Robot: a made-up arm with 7 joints.
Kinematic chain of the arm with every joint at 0, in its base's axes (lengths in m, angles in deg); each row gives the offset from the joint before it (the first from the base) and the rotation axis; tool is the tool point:
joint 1: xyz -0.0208 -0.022 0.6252 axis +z
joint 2: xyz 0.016 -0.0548 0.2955 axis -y
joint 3: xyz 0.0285 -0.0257 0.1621 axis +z
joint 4: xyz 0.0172 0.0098 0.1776 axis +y
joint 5: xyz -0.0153 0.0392 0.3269 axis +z
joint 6: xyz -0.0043 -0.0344 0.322 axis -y
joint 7: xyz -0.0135 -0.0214 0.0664 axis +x
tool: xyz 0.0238 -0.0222 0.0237
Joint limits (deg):
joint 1: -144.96..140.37
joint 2: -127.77..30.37
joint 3: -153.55..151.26
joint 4: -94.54..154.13
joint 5: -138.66..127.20
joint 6: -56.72..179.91
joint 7: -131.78..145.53
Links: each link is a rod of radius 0.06 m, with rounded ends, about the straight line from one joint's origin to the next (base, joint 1, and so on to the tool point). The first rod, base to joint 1, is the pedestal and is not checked.
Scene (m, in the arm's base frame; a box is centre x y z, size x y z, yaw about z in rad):
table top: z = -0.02
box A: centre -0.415 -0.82 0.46 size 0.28 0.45 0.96 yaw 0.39
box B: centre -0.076 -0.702 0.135 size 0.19 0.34 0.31 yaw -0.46
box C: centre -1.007 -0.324 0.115 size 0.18 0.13 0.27 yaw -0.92
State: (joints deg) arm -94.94 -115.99 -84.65 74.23 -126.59 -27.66 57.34
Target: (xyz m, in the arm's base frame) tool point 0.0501 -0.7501 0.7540
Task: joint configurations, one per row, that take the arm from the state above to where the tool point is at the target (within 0.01 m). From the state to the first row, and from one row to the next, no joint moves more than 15 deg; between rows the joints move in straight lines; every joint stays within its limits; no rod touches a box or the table.
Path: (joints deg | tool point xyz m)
1: -88.20 -114.32 -98.43 86.19 -120.90 -33.47 62.36 | -0.7876 -0.5174 0.7282
2: -81.47 -112.64 -112.21 98.16 -115.21 -39.28 67.38 | -0.7088 -0.5442 0.9638
3: -74.73 -110.97 -125.99 110.12 -109.52 -45.10 72.40 | -0.5729 -0.5195 1.1691
4: -67.99 -109.29 -139.77 122.08 -103.83 -50.91 77.42 | -0.4148 -0.4307 1.3156
5: -61.26 -107.62 -153.55 134.04 -98.14 -56.72 82.44 | -0.2753 -0.2881 1.3844
6: -49.07 -105.49 -139.71 131.49 -103.55 -53.94 79.53 | -0.3202 -0.4137 1.3148
7: -36.89 -103.37 -125.87 128.93 -108.95 -51.15 76.63 | -0.3092 -0.5497 1.2101
8: -24.70 -101.24 -112.04 126.37 -114.36 -48.37 73.73 | -0.2364 -0.6694 1.0757
9: -12.52 -99.11 -98.20 123.82 -119.77 -45.58 70.83 | -0.1098 -0.7440 0.9199
10: -0.33 -96.99 -84.36 121.26 -125.17 -42.80 67.93 | 0.0501 -0.7501 0.7540

